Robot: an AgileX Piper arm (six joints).
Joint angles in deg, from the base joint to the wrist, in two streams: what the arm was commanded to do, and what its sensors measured. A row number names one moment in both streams.
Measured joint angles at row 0:
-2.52, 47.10, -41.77, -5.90, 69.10, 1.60
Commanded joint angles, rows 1 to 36:
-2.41, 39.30, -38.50, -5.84, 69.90, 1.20
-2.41, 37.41, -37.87, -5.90, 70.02, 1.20
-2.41, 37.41, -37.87, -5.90, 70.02, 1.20
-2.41, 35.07, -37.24, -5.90, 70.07, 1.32
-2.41, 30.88, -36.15, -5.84, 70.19, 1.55
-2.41, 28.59, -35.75, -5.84, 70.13, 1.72
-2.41, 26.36, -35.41, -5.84, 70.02, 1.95
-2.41, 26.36, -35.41, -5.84, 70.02, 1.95
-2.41, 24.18, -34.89, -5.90, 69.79, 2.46
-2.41, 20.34, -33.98, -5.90, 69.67, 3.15
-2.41, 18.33, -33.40, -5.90, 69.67, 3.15
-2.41, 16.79, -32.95, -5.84, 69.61, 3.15
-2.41, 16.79, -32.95, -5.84, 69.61, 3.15
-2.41, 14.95, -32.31, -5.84, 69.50, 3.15
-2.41, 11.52, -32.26, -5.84, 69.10, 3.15
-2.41, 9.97, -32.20, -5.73, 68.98, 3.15
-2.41, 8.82, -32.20, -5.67, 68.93, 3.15
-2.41, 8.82, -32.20, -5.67, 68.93, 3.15
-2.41, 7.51, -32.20, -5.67, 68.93, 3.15
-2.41, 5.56, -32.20, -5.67, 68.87, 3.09
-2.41, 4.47, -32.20, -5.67, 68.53, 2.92
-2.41, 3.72, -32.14, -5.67, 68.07, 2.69
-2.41, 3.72, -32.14, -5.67, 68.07, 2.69
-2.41, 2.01, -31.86, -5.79, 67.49, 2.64
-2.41, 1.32, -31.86, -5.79, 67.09, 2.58
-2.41, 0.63, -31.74, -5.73, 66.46, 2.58
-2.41, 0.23, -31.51, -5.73, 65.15, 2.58
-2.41, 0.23, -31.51, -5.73, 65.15, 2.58
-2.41, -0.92, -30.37, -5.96, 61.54, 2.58
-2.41, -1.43, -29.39, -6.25, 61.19, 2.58
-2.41, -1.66, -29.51, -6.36, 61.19, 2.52
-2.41, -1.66, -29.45, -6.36, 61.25, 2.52
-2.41, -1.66, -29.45, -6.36, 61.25, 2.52
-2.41, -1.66, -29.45, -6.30, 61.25, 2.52
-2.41, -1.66, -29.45, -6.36, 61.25, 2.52
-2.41, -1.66, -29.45, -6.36, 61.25, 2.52
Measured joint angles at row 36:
-2.52, -0.23, -29.62, -5.79, 62.22, 2.92
